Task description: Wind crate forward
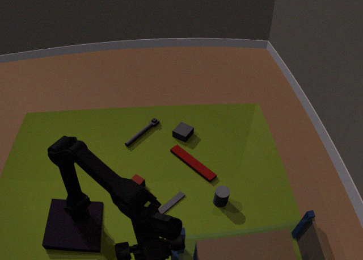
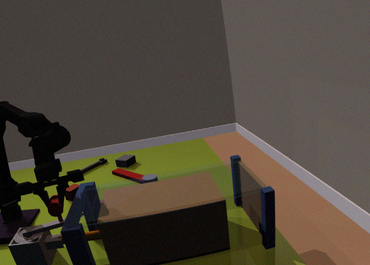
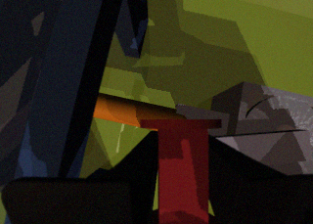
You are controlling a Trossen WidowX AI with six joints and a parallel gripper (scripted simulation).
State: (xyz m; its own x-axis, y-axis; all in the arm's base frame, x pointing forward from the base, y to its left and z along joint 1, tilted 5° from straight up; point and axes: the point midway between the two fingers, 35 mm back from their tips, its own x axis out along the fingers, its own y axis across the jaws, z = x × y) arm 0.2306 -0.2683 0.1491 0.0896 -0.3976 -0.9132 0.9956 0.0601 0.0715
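Now: gripper tip 60 mm short of the blue steel frame, 20 mm to the left of it and 30 mm above it. From my gripper tip the other things lie so: red crank grip: 20 mm to the left; winch handle: 40 mm behind, 10 mm to the left, 30 mm below; grey winch: 120 mm behind, 100 mm below.
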